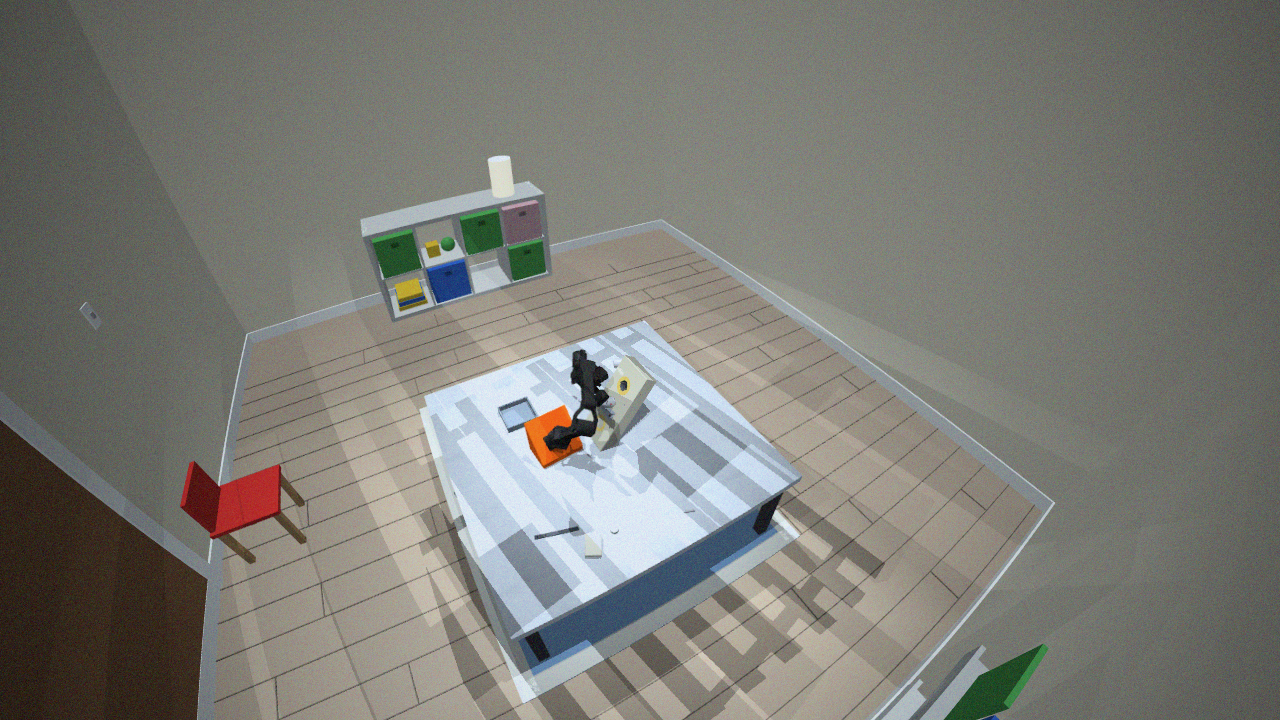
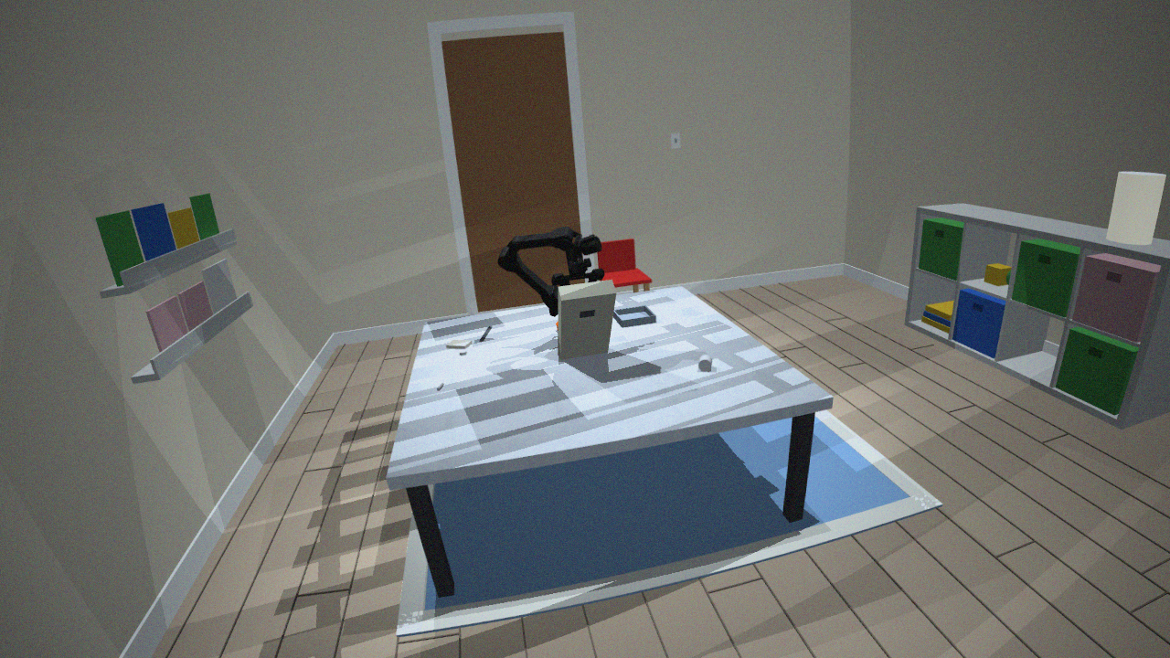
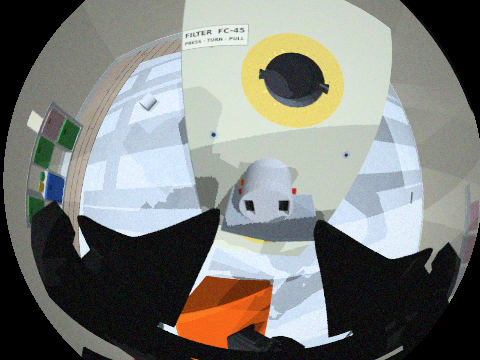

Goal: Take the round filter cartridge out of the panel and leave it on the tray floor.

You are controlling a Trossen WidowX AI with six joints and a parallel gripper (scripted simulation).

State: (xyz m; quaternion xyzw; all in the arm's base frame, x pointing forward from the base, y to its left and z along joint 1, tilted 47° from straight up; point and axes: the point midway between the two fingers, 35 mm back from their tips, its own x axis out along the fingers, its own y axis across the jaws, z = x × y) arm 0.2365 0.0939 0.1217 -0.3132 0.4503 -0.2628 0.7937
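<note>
My gripper tip is 4 cm above the round filter cartridge and 2 cm short of it. Also, from my gripper tip: grey tray (32 cm to the left, 27 cm behind, 21 cm below); then small pale block (43 cm to the right, 37 cm behind, 21 cm below); then service panel (6 cm below, 6 cm ahead, 2 cm to the right).
</note>
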